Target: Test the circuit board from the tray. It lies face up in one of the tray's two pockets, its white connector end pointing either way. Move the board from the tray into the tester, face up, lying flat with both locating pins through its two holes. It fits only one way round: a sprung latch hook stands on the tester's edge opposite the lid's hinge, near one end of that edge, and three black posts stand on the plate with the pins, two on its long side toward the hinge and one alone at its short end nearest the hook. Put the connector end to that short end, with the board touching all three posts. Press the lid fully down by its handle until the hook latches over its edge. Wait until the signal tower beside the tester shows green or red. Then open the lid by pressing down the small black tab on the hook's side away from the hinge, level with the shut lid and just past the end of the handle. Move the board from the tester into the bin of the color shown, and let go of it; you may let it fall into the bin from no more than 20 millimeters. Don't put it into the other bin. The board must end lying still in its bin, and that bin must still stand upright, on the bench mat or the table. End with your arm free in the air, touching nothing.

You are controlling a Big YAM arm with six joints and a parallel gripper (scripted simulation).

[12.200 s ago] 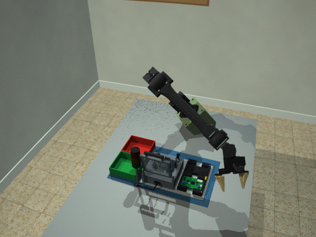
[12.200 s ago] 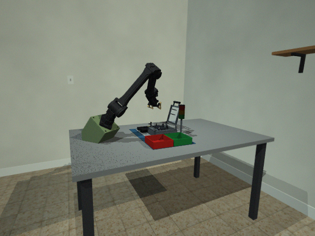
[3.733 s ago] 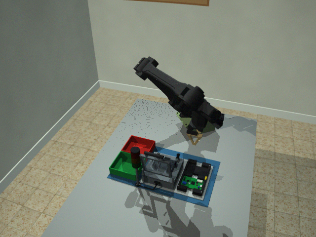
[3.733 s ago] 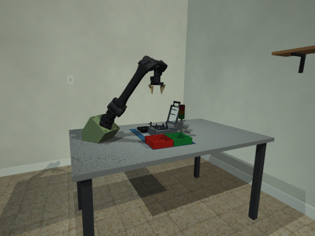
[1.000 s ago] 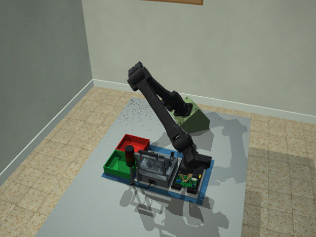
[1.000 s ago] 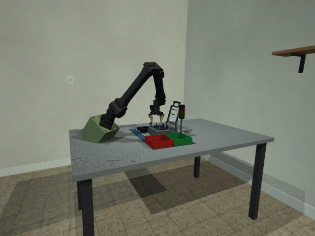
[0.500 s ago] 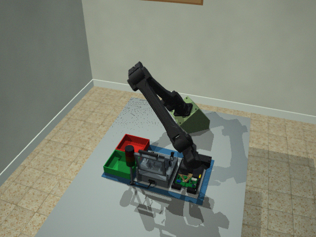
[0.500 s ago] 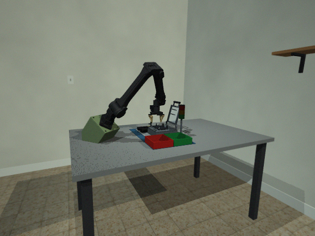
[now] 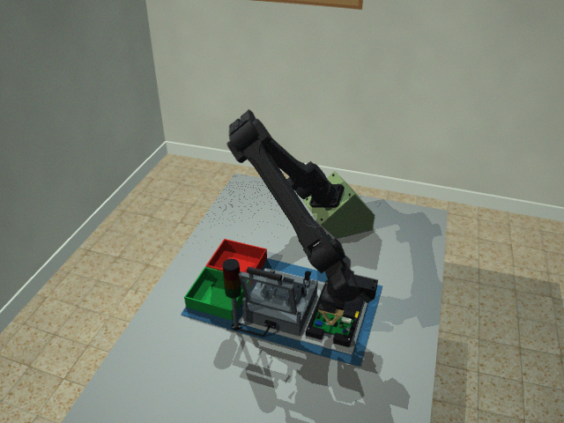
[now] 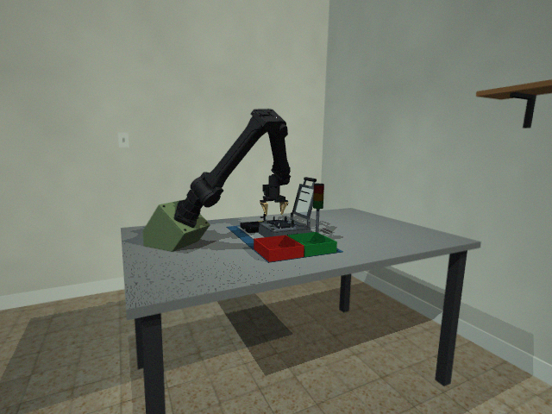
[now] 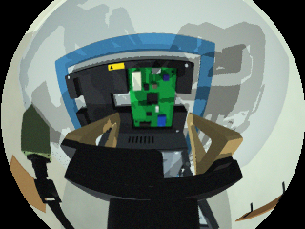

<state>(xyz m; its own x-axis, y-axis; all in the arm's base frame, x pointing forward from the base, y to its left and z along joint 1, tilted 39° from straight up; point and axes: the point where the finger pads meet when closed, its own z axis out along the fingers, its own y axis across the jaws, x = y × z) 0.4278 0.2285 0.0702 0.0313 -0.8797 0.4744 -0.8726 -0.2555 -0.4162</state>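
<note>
Now: hand 5 cm above the green circuit board. Round my hand: tester plate 3 cm behind, 17 cm to the right; latch hook 10 cm behind, 12 cm to the right, 1 cm above; clear lid 9 cm ahead, 17 cm to the right, 11 cm above.
</note>
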